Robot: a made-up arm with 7 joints. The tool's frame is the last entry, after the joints. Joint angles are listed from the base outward. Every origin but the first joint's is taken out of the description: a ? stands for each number. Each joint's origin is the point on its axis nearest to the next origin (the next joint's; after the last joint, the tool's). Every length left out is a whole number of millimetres.
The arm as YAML. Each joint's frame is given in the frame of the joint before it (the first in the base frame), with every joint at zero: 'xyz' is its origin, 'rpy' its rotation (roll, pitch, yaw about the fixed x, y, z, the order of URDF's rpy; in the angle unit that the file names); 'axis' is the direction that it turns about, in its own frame. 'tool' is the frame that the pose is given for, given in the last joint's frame.
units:
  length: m
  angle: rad
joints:
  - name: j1
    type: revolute
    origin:
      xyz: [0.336, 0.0, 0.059]
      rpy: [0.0, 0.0, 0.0]
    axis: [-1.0, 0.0, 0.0]
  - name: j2
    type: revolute
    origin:
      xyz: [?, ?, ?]
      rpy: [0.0, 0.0, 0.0]
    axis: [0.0, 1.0, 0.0]
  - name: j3
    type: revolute
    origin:
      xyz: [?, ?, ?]
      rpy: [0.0, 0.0, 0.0]
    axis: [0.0, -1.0, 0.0]
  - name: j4
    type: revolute
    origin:
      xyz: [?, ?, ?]
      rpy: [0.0, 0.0, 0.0]
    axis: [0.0, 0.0, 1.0]
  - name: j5
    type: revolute
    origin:
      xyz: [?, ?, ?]
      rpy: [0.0, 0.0, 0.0]
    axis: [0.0, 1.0, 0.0]
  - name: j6
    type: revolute
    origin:
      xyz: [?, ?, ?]
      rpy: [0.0, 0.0, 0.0]
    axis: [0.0, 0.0, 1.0]
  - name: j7
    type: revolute
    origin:
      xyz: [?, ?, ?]
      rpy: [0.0, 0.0, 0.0]
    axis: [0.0, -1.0, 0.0]
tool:
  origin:
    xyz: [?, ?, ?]
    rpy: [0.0, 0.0, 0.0]
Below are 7 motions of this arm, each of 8 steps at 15 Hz.
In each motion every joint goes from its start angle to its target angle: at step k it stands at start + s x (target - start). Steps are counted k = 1, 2, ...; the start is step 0. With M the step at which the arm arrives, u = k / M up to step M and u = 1 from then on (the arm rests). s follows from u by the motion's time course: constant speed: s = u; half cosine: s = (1 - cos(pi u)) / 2; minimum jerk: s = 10 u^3 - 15 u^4 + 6 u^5.
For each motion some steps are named. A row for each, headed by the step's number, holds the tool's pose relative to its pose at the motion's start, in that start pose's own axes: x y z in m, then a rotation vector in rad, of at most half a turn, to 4 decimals.
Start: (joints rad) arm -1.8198 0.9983 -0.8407 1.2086 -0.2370 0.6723 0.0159
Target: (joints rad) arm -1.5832 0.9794 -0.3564 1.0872 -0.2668 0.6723 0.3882
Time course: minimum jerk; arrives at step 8
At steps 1, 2, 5, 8:
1: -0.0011 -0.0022 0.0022 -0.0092 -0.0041 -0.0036
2: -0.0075 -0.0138 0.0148 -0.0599 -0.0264 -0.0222
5: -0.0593 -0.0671 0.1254 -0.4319 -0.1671 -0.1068
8: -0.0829 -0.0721 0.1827 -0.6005 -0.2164 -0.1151

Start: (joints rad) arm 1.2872 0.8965 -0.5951 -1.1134 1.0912 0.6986 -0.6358
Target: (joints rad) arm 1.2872 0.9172 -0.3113 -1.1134 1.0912 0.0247 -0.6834
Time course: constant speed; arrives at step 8
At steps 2, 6, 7, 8:
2: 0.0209 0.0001 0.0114 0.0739 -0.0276 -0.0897
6: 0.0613 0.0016 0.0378 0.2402 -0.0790 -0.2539
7: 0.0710 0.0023 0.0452 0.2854 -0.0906 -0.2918
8: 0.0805 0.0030 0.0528 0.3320 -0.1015 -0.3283

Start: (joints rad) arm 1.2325 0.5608 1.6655 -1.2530 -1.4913 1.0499 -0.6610
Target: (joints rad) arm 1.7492 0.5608 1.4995 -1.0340 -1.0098 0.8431 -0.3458
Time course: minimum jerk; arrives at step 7
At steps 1, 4, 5, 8:
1: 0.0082 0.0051 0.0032 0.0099 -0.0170 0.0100
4: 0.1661 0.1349 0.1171 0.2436 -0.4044 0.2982
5: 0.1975 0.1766 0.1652 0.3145 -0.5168 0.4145
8: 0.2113 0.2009 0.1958 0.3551 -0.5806 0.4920

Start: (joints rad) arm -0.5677 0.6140 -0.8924 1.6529 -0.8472 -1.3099 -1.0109
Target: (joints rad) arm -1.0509 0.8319 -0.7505 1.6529 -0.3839 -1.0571 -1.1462
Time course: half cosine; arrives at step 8
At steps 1, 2, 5, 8:
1: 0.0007 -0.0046 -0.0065 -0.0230 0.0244 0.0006
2: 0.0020 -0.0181 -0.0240 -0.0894 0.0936 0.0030
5: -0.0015 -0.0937 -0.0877 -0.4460 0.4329 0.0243
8: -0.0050 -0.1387 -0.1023 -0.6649 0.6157 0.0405

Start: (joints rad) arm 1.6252 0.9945 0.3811 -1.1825 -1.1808 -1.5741 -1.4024
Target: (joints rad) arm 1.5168 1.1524 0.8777 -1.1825 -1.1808 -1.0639 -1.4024
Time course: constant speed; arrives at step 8
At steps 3, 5, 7, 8:
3: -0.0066 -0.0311 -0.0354 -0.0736 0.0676 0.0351
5: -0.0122 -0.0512 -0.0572 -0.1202 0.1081 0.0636
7: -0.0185 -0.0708 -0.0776 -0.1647 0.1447 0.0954
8: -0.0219 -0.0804 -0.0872 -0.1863 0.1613 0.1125

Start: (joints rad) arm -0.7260 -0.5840 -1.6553 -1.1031 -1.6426 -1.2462 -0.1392
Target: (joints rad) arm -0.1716 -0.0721 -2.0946 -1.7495 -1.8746 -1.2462 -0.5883
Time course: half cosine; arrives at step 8
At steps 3, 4, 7, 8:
3: 0.0984 0.0507 0.0825 -0.1513 -0.1775 0.3071
4: 0.1389 0.1008 0.1410 -0.2624 -0.2861 0.4960
7: 0.1508 0.2486 0.2595 -0.5995 -0.5259 0.9361
8: 0.1467 0.2606 0.2658 -0.6322 -0.5434 0.9706

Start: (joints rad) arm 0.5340 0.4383 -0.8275 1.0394 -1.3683 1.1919 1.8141
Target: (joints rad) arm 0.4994 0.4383 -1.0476 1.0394 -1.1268 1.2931 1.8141
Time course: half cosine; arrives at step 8
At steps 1, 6, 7, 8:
1: 0.0001 0.0040 0.0011 -0.0062 0.0023 -0.0120
6: 0.0092 0.0894 0.0138 -0.1350 0.0242 -0.2800
7: 0.0113 0.1005 0.0140 -0.1514 0.0232 -0.3168
8: 0.0121 0.1044 0.0139 -0.1571 0.0227 -0.3298

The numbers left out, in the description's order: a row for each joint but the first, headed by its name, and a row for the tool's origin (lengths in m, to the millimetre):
j2: 0.0 -0.187 -0.045
j3: 0.178 0.0 0.063
j4: 0.051 0.0 0.028
j5: 0.074 -0.165 0.0
j6: -0.002 0.0 -0.287
j7: -0.061 0.054 0.0
tool: 0.1 0.0 -0.067

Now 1 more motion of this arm.
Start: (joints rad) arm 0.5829 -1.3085 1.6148 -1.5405 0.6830 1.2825 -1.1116
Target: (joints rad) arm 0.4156 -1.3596 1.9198 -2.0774 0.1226 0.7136 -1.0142
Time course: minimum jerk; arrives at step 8
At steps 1, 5, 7, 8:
1: 0.0042 -0.0017 0.0037 0.0077 -0.0147 -0.0131
5: 0.1046 -0.0968 0.2055 0.4488 -0.6834 -0.4895
7: 0.0990 -0.1351 0.2791 0.6562 -0.9227 -0.6126
8: 0.0981 -0.1375 0.2834 0.6699 -0.9372 -0.6194

